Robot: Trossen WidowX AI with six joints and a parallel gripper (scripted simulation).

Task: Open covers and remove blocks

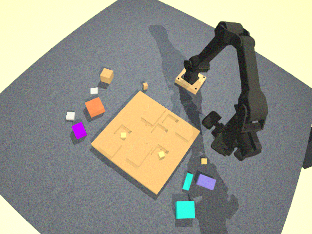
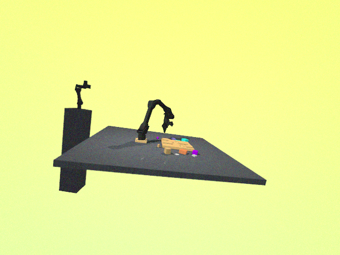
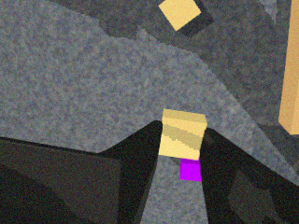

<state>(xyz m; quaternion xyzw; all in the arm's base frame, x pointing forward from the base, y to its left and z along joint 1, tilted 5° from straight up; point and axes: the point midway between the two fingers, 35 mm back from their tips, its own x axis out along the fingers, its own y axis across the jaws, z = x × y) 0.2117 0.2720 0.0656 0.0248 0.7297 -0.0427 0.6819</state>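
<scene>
Now: the magenta cube 70 mm below my gripper tip, 70 mm behind it and 20 mm to the right of it. From my gripper tip the other things lie so: cyan cube 250 mm ahead, 60 mm to the left, 60 mm below; lilac block 120 mm ahead, 70 mm below, 60 mm to the left; cyan bar 160 mm ahead, 70 mm below.
</scene>
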